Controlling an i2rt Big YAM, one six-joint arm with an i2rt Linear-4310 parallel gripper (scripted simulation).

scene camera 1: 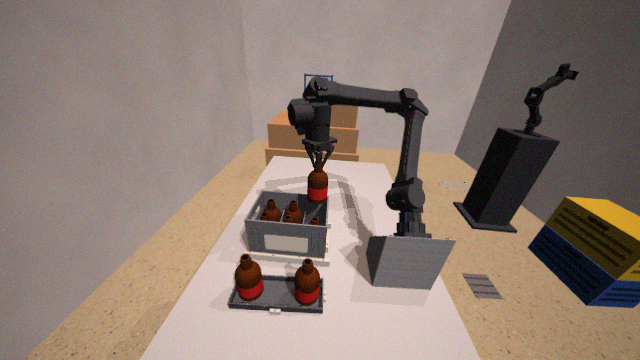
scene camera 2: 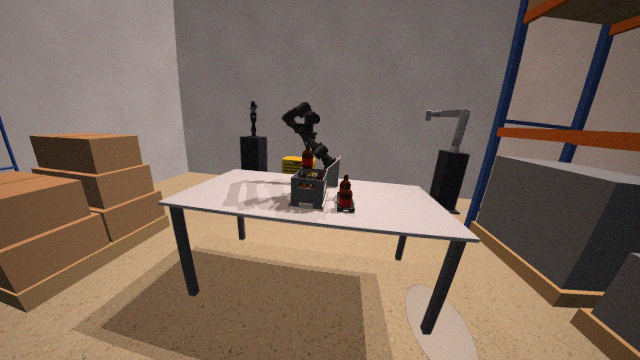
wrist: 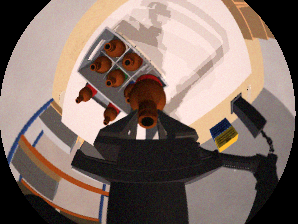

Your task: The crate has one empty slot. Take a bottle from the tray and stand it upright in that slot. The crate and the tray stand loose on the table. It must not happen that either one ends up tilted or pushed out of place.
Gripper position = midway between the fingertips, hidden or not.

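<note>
There's a bottle (wrist: 147, 95) that I can see, and a grey crate (scene camera 1: 304, 240) too. You'd find the crate (scene camera 2: 315, 196) in another view as well. As for my gripper (scene camera 1: 318, 167), I can see that, and the wrist camera shows the gripper (wrist: 147, 112) too.
</note>
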